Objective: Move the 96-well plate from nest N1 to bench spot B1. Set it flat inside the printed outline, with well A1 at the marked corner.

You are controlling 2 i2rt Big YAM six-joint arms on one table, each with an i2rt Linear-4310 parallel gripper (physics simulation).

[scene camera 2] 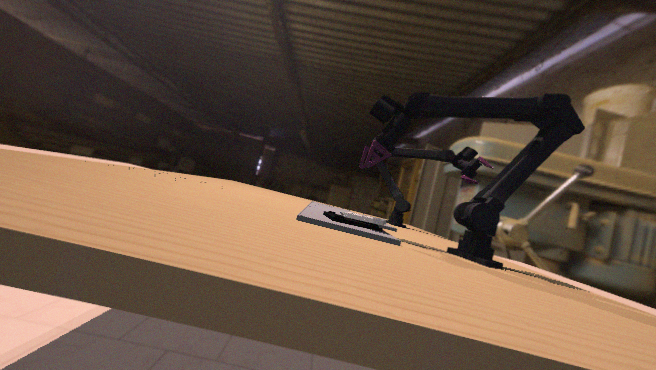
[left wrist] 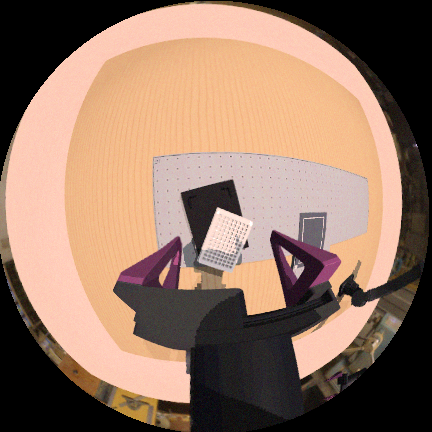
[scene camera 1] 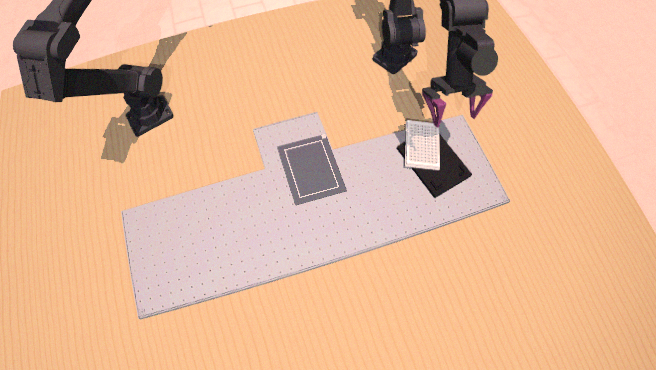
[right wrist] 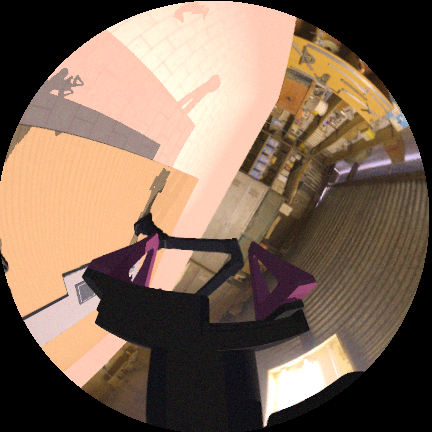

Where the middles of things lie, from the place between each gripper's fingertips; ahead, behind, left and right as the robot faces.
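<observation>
The white well plate [scene camera 1: 422, 139] has my right hand 610 mm short of it, 330 mm above it and 370 mm to the right of it. As for the black N1 pad [scene camera 1: 448, 175], I find it 380 mm to the left of my right hand, 350 mm below it and 650 mm ahead of it.
My left gripper is 10 mm past the black N1 pad and 10 mm to the left of it, and it is 180 mm above the pad. The white well plate, counted from my left hand, is 50 mm behind, 20 mm to the right and 160 mm below.
</observation>
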